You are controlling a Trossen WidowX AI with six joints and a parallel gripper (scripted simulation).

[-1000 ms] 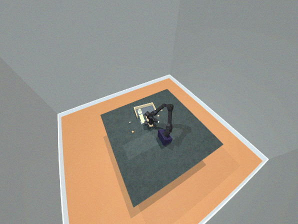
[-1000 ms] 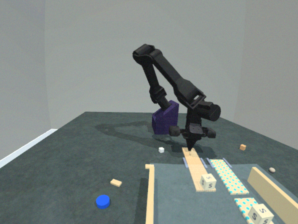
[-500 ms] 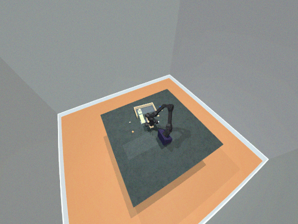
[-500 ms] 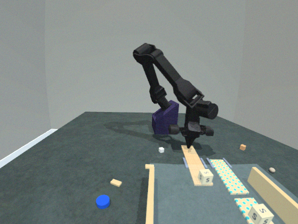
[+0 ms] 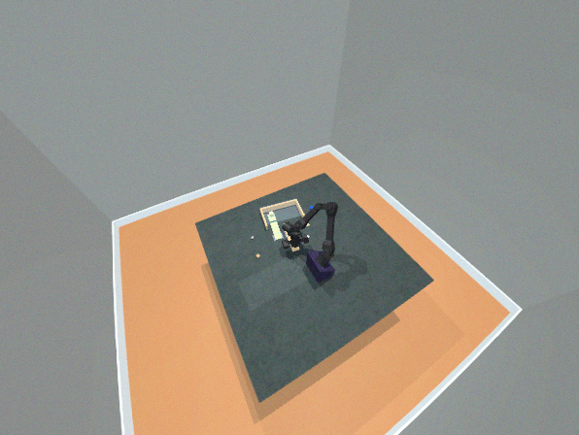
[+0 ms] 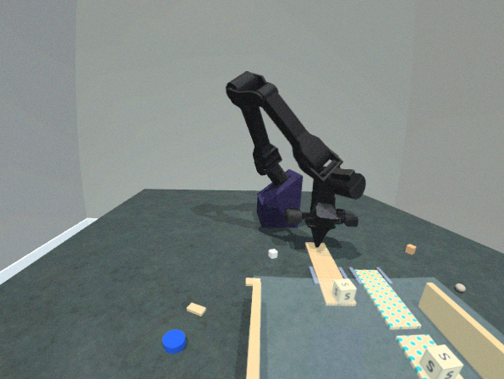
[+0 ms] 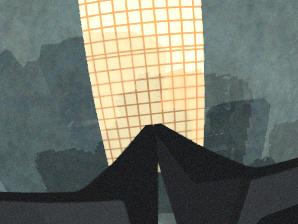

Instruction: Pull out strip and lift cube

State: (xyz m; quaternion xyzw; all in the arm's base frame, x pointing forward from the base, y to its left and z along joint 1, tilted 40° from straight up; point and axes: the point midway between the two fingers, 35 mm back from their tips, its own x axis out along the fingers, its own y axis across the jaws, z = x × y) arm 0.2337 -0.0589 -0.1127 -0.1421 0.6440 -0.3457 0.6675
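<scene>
My gripper tip is 21 cm short of the dotted strip and 4 cm to the right of it. From my gripper tip the other things lie so: pebble: 25 cm ahead, 23 cm to the left; white cube: 13 cm to the right, 2 cm ahead; orange cube: 26 cm to the left, 8 cm ahead.
</scene>
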